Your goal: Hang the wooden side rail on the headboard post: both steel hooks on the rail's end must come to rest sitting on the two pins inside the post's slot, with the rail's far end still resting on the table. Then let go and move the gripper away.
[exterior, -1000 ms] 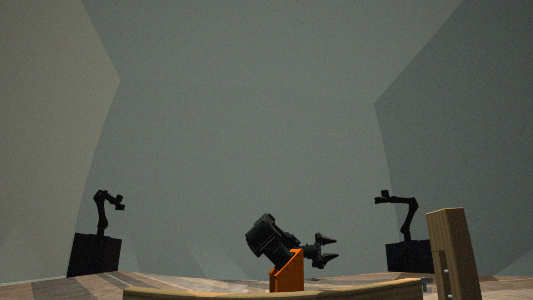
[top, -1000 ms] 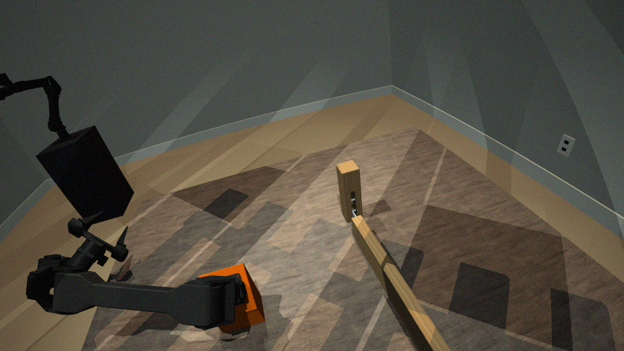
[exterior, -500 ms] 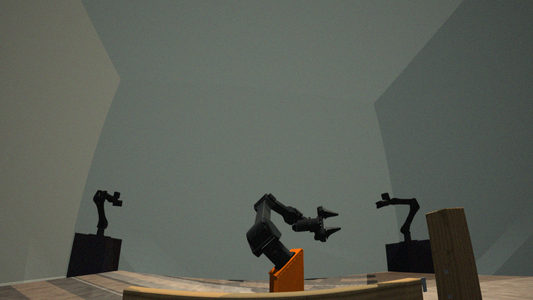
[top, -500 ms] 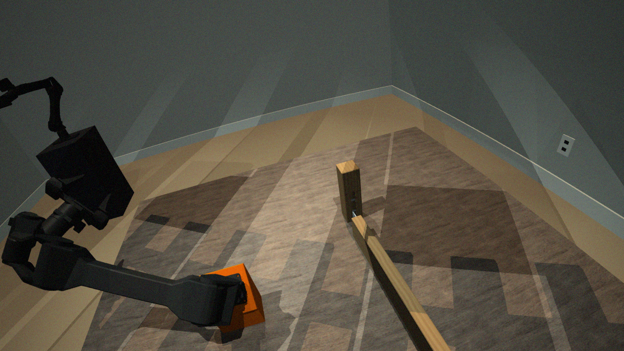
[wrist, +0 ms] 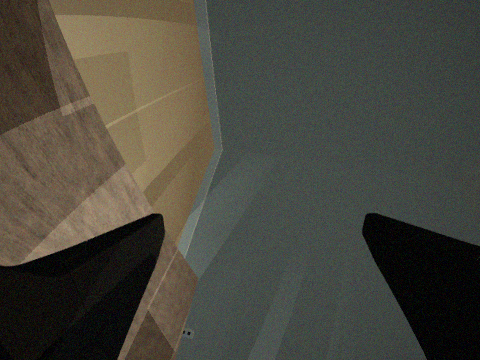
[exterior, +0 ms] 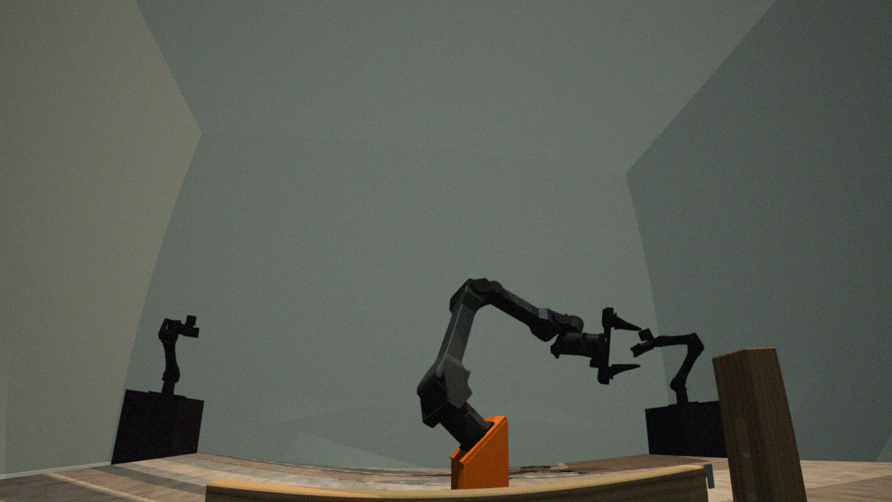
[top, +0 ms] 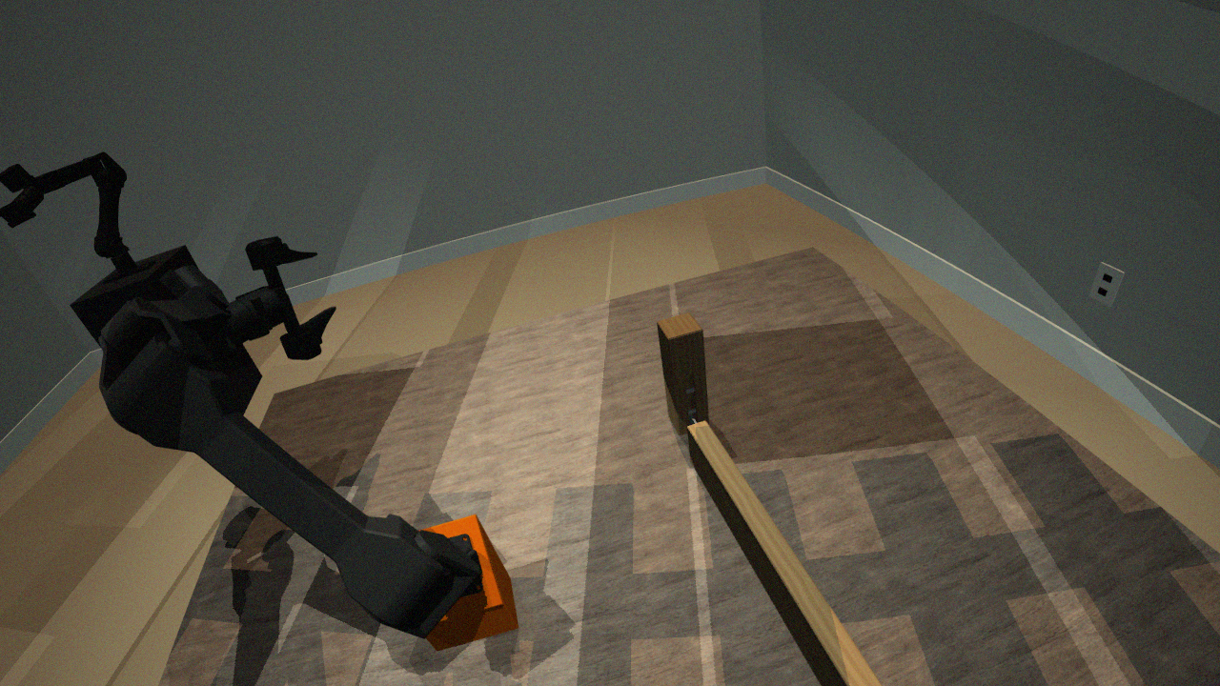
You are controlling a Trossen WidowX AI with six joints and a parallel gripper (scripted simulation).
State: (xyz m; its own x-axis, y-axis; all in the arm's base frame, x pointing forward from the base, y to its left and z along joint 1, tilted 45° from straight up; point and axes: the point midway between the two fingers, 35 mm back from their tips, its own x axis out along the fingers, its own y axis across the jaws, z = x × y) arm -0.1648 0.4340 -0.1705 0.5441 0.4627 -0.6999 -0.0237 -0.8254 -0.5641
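My gripper tip is 50 cm short of the headboard post, 24 cm to the left of it and 20 cm above it.
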